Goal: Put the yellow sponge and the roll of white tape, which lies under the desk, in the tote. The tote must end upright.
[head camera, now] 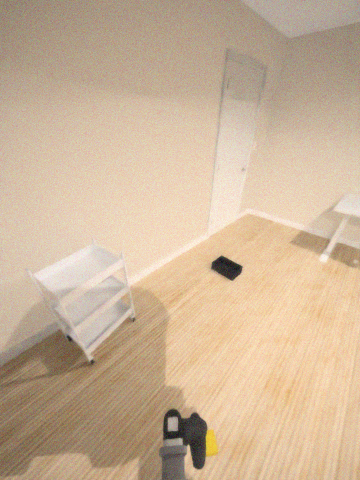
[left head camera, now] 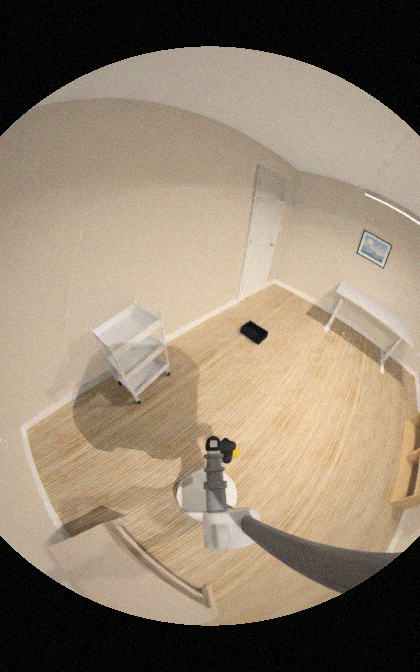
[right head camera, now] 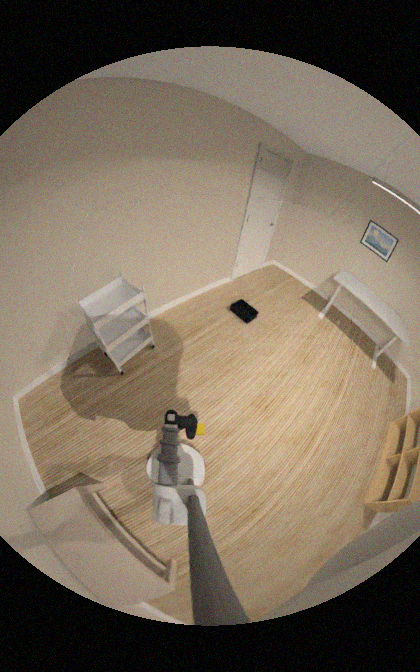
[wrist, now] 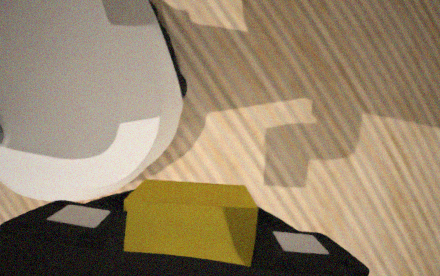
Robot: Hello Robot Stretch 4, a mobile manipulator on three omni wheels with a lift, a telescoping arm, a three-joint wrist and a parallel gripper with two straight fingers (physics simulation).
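Frame: origin at the robot's base, x ahead, y left, z up, level; millimetres.
Seen in the pictures: gripper, fingertip midpoint: [wrist: 193, 213].
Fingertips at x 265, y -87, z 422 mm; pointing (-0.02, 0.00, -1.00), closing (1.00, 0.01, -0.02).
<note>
A point is followed by its place in that frame.
My gripper [head camera: 199, 445] {x 265, y -87, z 422 mm} [left head camera: 228, 450] [right head camera: 191, 426] [wrist: 193, 213] {x 265, y -87, z 422 mm} is shut on the yellow sponge [head camera: 212, 443] {x 264, y -152, z 467 mm} [left head camera: 236, 452] [right head camera: 201, 429] [wrist: 189, 220] {x 265, y -75, z 467 mm}, held above the floor beside my white base. The black tote [head camera: 226, 272] {x 1659, y -645, z 47 mm} [left head camera: 254, 333] [right head camera: 244, 311] stands upright on the floor, well beyond the gripper, near the wall with the door. The white desk [head camera: 349, 204] {x 2084, y -2152, z 693 mm} [left head camera: 375, 308] [right head camera: 372, 301] stands at the right. A tiny pale thing [head camera: 355, 262] {x 1847, y -2410, z -16 mm} [left head camera: 343, 333] on the floor under it looks like the tape roll; it is too small to tell surely.
A white three-shelf cart [head camera: 90, 283] {x 932, y 490, z 674 mm} [left head camera: 142, 331] [right head camera: 122, 306] stands at the left by the wall. A wooden shelf unit [left head camera: 406, 500] [right head camera: 392, 504] is at the right edge. A beige piece of furniture [left head camera: 90, 555] [right head camera: 80, 530] is at lower left.
</note>
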